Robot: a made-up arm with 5 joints.
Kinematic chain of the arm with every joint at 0, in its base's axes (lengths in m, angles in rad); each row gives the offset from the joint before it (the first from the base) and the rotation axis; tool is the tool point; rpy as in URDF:
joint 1: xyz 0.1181 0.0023 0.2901 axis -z
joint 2: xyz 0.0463 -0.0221 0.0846 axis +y
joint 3: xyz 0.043 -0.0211 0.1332 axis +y
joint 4: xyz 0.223 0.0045 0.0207 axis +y
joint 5: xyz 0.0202 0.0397 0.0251 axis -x
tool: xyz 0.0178 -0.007 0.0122 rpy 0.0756 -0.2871 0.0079
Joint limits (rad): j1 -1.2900..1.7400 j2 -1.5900..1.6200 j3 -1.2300..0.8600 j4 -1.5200..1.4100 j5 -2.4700..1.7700
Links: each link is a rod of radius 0.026 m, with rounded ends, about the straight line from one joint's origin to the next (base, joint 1, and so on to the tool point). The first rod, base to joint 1, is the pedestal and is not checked.
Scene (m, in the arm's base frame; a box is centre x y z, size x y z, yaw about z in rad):
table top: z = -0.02
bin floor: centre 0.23 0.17 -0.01 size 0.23 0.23 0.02 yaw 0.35
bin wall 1: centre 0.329 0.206 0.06 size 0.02 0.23 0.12 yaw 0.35
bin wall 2: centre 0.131 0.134 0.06 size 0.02 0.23 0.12 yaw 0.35
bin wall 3: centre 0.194 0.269 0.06 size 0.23 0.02 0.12 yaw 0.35
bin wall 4: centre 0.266 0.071 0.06 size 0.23 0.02 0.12 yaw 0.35
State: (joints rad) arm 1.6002 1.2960 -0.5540 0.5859 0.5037
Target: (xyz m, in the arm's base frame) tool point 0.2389 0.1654 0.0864
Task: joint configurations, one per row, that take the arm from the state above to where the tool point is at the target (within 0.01 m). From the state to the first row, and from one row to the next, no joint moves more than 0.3 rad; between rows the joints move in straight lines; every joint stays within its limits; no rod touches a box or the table.
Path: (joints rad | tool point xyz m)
1: 1.3208 1.2057 -0.3969 0.6630 0.5288 | 0.2176 -0.3828 0.2011
2: 1.0415 1.1155 -0.2398 0.7401 0.5538 | 0.3117 -0.3258 0.1969
3: 0.7621 1.0252 -0.0827 0.8171 0.5789 | 0.3809 -0.2461 0.1941
4: 0.4828 0.9350 0.0744 0.8942 0.6040 | 0.4201 -0.1535 0.1928
5: 0.2034 0.8447 0.2316 0.9713 0.6291 | 0.4279 -0.0590 0.1928
6: -0.0760 0.7545 0.3887 1.0484 0.6541 | 0.4069 0.0272 0.1943
7: -0.3553 0.6642 0.5458 1.1255 0.6792 | 0.3628 0.0965 0.1973
8: -0.6347 0.5740 0.7029 1.2026 0.7043 | 0.3037 0.1434 0.2017
9: -0.9140 0.4837 0.8600 1.2796 0.7293 | 0.2389 0.1654 0.2074
10: -0.9149 0.7670 0.6593 1.1059 0.7163 | 0.2453 0.1737 0.1694
11: -0.9158 1.0503 0.4587 0.9322 0.7032 | 0.2455 0.1739 0.1281
12: -0.9167 1.3336 0.2580 0.7585 0.6901 | 0.2389 0.1654 0.0864

